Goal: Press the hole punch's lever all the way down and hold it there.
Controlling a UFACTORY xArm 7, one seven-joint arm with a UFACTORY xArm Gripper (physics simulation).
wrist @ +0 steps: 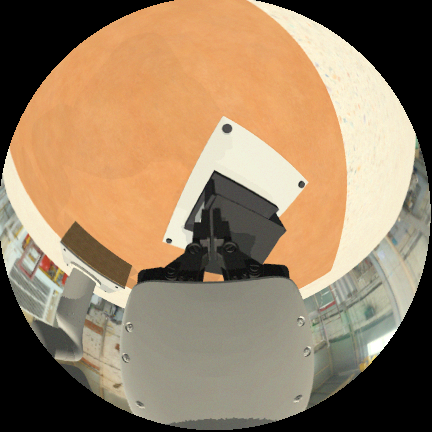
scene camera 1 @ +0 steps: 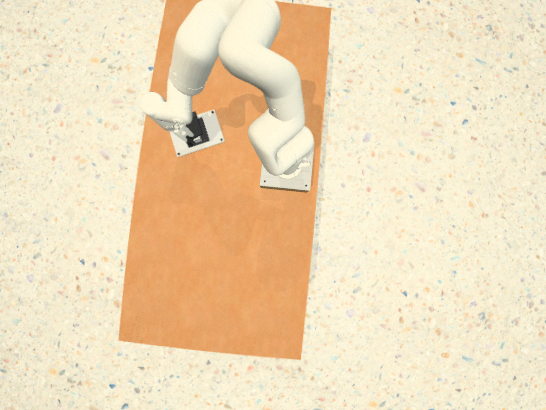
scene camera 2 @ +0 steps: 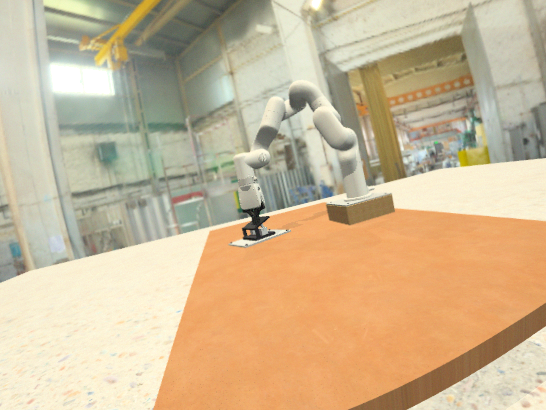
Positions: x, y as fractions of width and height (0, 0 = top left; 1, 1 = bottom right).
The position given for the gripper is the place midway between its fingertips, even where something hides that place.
In view: the gripper (wrist: 0.49, 0.51) and a white plate (scene camera 1: 0.39, 0.32).
The white plate also shows in the wrist view (wrist: 0.54, 0.35).
